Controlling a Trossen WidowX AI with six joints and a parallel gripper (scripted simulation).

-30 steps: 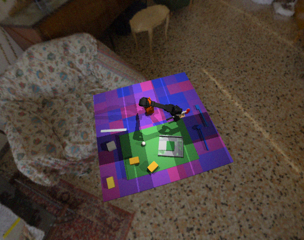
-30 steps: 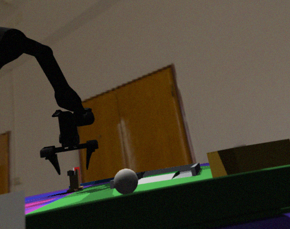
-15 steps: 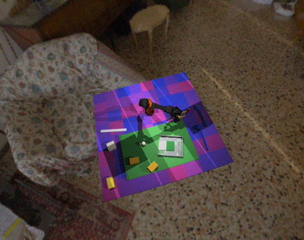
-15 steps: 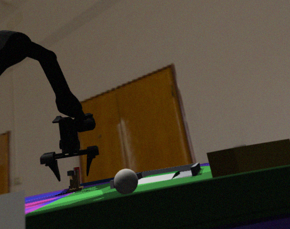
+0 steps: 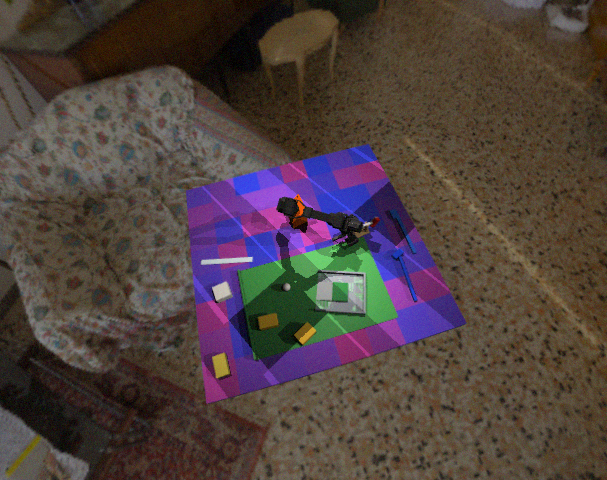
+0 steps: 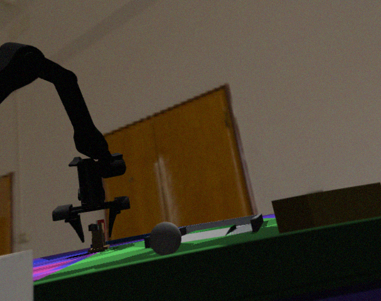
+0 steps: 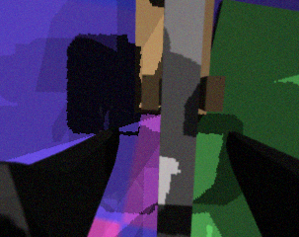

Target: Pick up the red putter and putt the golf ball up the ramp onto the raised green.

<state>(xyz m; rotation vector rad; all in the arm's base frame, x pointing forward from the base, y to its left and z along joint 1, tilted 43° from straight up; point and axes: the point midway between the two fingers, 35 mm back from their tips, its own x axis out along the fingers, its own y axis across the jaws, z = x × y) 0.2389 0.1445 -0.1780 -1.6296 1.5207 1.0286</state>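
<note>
My gripper tip is 70 mm to the right of the tan stand and 10 mm past it. Also, from my gripper tip: white bar: 690 mm to the right, 110 mm behind, 30 mm below; then green mat: 290 mm to the right, 240 mm ahead, 30 mm below; then white golf ball: 420 mm to the right, 170 mm ahead, 10 mm below.
</note>
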